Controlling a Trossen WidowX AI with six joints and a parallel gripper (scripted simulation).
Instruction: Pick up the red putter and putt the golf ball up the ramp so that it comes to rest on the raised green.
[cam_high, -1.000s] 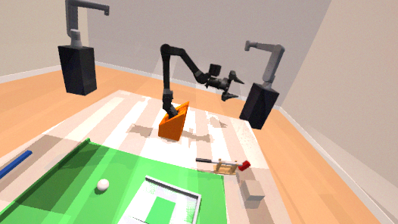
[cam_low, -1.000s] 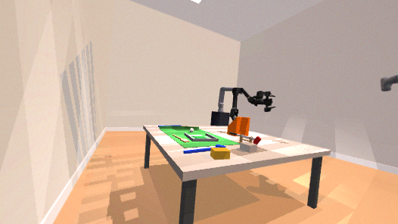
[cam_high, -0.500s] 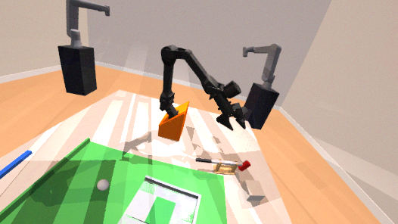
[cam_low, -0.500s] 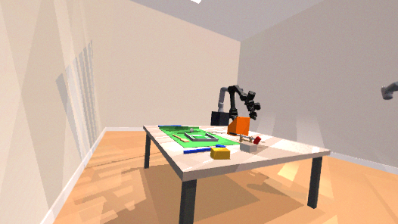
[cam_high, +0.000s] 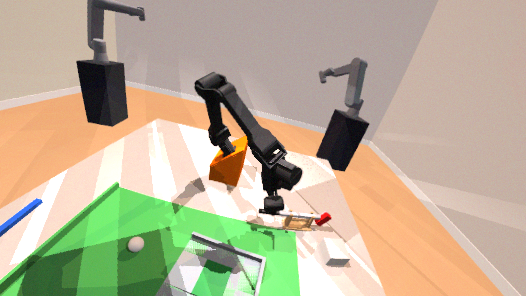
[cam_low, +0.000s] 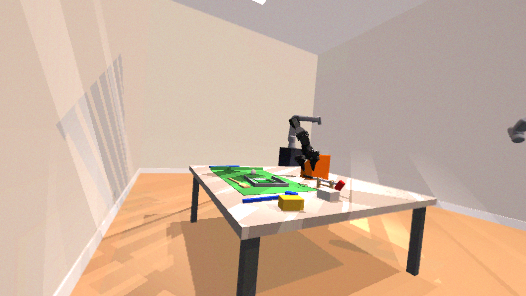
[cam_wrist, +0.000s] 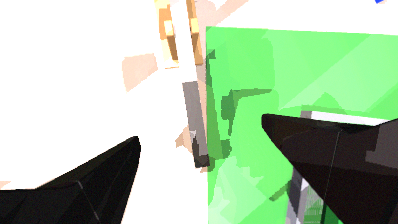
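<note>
My gripper tip is 130 mm to the right of the wooden stand and 60 mm above it. Round my gripper tip: white golf ball 400 mm to the right, 170 mm ahead, 70 mm below; then green mat 280 mm to the right, 220 mm ahead, 100 mm below; then white block 240 mm to the left, 120 mm ahead, 70 mm below.
</note>
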